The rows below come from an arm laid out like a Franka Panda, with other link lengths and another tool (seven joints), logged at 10 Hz.
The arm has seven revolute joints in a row. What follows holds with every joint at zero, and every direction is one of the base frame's.
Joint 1 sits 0.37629 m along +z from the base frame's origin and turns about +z.
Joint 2 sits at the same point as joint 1 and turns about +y.
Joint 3 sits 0.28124 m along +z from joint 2 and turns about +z.
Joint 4 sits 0.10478 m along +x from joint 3 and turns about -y.
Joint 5 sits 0.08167 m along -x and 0.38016 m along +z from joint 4 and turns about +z.
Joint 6 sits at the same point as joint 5 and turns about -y.
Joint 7 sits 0.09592 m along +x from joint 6 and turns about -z.
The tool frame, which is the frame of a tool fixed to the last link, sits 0.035 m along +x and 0.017 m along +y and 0.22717 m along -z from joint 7; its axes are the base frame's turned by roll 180, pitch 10.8 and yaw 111.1 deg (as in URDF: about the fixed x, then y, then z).
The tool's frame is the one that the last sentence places.
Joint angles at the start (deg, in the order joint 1, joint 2, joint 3, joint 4, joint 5, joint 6, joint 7):
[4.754, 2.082, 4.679, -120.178, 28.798, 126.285, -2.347]
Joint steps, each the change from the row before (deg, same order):
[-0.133, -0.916, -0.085, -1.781, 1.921, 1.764, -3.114]
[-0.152, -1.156, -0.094, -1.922, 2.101, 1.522, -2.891]
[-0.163, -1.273, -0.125, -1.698, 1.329, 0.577, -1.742]
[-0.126, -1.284, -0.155, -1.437, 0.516, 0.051, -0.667]
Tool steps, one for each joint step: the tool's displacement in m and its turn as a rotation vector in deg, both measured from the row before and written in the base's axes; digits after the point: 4 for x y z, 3 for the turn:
[-0.0021, -0.0019, 0.0001, 0.946, -1.767, 0.835]
[-0.0035, -0.0024, 0.0010, 1.024, -1.569, 0.523]
[-0.0055, -0.0029, 0.0011, 0.641, -0.700, 0.252]
[-0.0061, -0.0033, 0.0014, 0.224, -0.141, -0.009]

